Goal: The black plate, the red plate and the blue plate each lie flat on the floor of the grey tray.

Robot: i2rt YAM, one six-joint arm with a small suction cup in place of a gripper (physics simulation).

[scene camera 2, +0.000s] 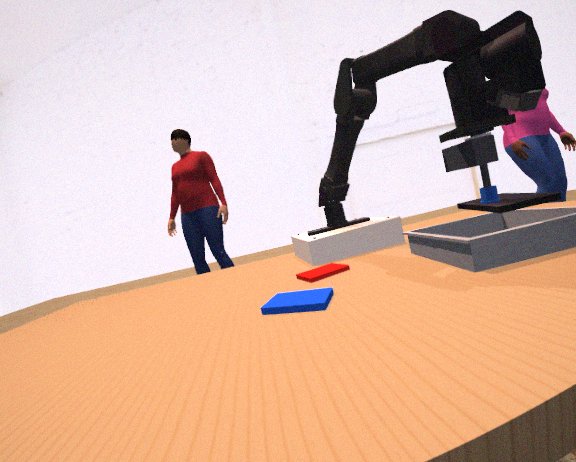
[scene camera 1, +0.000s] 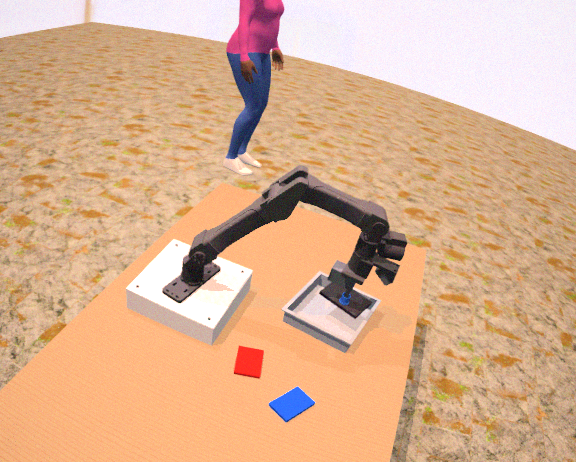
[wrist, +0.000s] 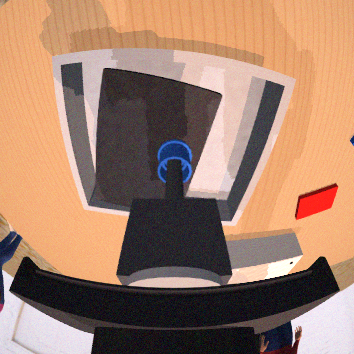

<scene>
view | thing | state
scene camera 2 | suction cup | -
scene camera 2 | black plate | held by the suction cup
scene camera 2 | blue plate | on the table
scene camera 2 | grey tray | on the table
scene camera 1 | suction cup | -
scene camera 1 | black plate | -
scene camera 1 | blue plate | -
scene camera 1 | red plate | on the table
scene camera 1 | grey tray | -
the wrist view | suction cup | -
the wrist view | black plate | -
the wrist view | red plate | -
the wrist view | grey tray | -
</scene>
